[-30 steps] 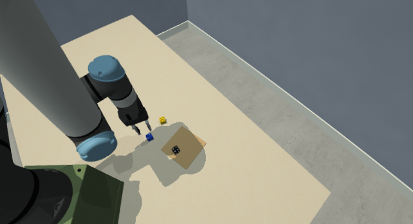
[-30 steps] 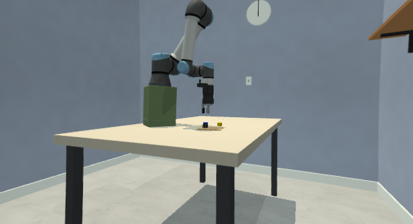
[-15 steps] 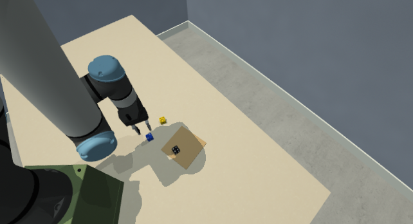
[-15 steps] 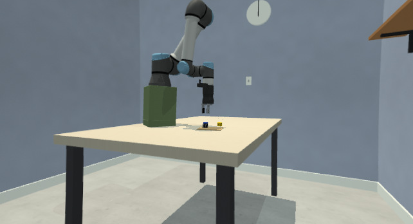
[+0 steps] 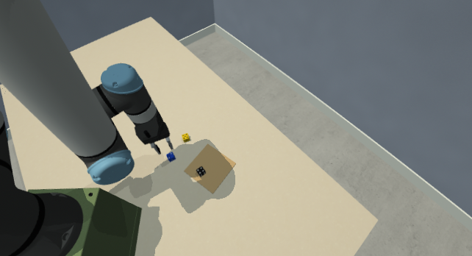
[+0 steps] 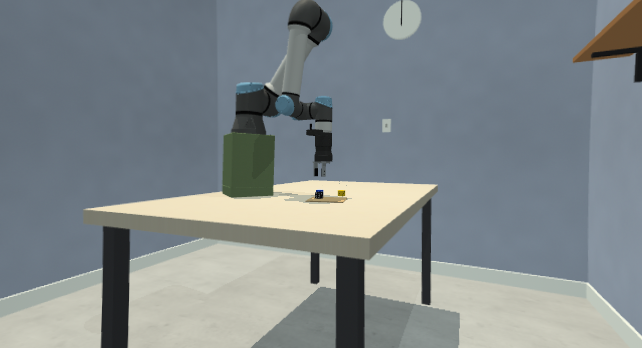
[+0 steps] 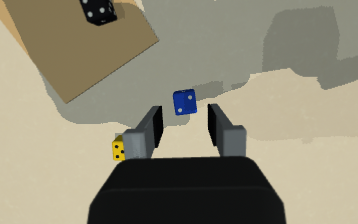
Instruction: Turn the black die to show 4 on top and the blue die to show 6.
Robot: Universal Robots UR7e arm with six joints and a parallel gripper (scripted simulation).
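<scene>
Right now my hand is 9 cm above the blue die. The rest, counted from my hand: tan mat (10 cm ahead, 12 cm to the right, 10 cm below); then yellow die (9 cm ahead, 4 cm to the left, 9 cm below); then black die (7 cm ahead, 12 cm to the right, 9 cm below).
</scene>
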